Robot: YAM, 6 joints.
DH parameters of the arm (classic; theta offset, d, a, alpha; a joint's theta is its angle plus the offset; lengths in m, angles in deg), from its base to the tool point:
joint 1: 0 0.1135 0.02 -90
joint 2: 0 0 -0.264 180
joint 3: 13.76 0 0.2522 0
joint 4: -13.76 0 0.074 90
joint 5: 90 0 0 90
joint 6: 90 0.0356 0 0
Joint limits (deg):
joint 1: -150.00..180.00
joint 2: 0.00..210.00
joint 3: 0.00..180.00
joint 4: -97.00..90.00
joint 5: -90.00..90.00
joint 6: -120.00..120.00
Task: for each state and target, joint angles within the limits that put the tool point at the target. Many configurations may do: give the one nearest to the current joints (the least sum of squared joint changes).
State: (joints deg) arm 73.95 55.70 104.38 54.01 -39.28 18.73
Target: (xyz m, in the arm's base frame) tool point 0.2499 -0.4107 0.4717
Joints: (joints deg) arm 122.90 29.77 149.68 35.40 -21.86 18.73
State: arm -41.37 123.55 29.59 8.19 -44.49 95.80
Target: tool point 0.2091 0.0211 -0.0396
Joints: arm -1.44 131.88 31.46 9.01 -47.78 95.80
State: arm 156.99 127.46 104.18 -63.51 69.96 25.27
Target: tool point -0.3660 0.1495 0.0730
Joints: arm 162.59 137.90 91.19 -65.97 68.49 25.27
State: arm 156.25 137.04 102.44 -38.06 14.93 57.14
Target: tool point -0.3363 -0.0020 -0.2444
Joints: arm 180.00 184.46 102.04 -28.27 -3.22 57.14
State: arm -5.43 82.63 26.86 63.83 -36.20 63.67
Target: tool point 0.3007 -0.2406 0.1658
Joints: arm -41.34 110.72 48.33 59.46 -30.29 63.67
